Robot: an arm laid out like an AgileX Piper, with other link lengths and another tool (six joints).
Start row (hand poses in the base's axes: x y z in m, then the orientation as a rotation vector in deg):
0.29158 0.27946 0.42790 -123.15 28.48 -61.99
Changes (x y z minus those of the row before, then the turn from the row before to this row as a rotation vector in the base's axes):
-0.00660 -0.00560 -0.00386 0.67 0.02 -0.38
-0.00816 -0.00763 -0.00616 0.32 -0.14 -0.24
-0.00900 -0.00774 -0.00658 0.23 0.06 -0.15
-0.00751 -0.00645 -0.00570 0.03 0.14 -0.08
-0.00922 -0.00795 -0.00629 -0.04 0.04 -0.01
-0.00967 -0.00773 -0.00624 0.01 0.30 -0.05
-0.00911 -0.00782 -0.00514 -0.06 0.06 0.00
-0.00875 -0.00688 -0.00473 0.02 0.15 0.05
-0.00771 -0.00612 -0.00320 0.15 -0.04 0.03
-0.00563 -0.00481 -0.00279 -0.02 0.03 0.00
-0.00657 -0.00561 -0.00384 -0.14 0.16 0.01
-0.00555 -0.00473 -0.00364 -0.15 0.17 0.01
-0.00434 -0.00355 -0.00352 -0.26 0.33 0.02
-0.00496 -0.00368 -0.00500 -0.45 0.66 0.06
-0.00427 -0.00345 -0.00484 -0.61 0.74 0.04
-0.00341 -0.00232 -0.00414 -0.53 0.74 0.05
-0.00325 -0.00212 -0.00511 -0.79 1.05 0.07
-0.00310 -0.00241 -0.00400 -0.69 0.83 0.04
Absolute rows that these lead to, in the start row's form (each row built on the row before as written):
0.28498 0.27386 0.42404 -122.57 29.21 -61.86
0.27682 0.26623 0.41788 -122.19 29.55 -61.98
0.26782 0.25849 0.41130 -122.02 29.85 -61.89
0.26031 0.25204 0.40560 -122.08 30.02 -61.78
0.25109 0.24409 0.39931 -122.14 30.03 -61.76
0.24142 0.23636 0.39307 -122.32 30.23 -61.48
0.23231 0.22854 0.38793 -122.41 30.23 -61.45
0.22356 0.22166 0.38320 -122.49 30.25 -61.26
0.21585 0.21554 0.38000 -122.34 30.26 -61.21
0.21022 0.21073 0.37721 -122.38 30.27 -61.19
0.20365 0.20512 0.37337 -122.60 30.27 -61.09
0.19810 0.20039 0.36973 -122.84 30.27 -60.98
0.19376 0.19684 0.36621 -123.28 30.29 -60.76
0.18880 0.19316 0.36121 -124.09 30.34 -60.26
0.18453 0.18971 0.35637 -125.09 30.38 -59.76
0.18112 0.18739 0.35223 -126.02 30.44 -59.21
0.17787 0.18527 0.34712 -127.37 30.51 -58.44
0.17477 0.18286 0.34312 -128.49 30.55 -57.87

